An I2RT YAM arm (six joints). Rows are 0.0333 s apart.
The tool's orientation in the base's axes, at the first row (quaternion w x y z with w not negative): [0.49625, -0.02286, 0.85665, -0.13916]
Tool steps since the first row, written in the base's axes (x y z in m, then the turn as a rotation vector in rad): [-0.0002, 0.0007, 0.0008, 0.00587, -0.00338, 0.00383]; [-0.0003, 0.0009, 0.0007, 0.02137, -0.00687, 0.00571]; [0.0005, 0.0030, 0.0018, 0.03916, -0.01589, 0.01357]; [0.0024, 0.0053, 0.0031, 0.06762, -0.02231, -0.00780]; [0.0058, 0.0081, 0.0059, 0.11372, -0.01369, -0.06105]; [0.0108, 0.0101, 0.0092, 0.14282, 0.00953, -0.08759]
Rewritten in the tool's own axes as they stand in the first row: [-0.0007, 0.0004, -0.0007, -0.00561, -0.00366, 0.00396]; [-0.0006, 0.0007, -0.0008, -0.01442, -0.00597, 0.01711]; [-0.0023, 0.0025, -0.0011, -0.02847, -0.01493, 0.03061]; [-0.0048, 0.0045, -0.0005, -0.02371, -0.01269, 0.06639]; [-0.0094, 0.0068, 0.0005, -0.00365, 0.01405, 0.12898]; [-0.0150, 0.0084, 0.0028, -0.00010, 0.04615, 0.16134]
